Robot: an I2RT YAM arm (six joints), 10 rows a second.
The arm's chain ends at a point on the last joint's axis. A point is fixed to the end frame.
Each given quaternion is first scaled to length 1.
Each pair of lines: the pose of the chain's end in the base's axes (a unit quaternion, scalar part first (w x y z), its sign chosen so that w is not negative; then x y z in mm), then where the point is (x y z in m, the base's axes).
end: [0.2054 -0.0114 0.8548 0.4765 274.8 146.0 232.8]
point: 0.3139 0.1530 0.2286
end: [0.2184 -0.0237 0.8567 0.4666 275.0 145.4 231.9]
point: 0.3142 0.1525 0.2288
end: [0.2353 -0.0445 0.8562 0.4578 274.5 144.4 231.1]
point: 0.3137 0.1521 0.2298
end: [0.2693 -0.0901 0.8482 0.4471 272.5 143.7 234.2]
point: 0.3112 0.1531 0.2367
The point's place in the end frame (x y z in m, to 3 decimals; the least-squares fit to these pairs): -0.033 -0.008 0.021
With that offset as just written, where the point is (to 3 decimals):
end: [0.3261 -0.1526 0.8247 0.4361 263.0 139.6 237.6]
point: 0.300 0.151 0.246
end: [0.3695 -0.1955 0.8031 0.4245 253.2 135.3 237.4]
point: 0.289 0.148 0.250
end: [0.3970 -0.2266 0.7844 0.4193 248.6 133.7 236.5]
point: 0.282 0.148 0.253
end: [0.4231 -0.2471 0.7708 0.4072 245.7 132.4 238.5]
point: 0.278 0.147 0.257
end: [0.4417 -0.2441 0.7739 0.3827 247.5 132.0 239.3]
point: 0.280 0.146 0.258
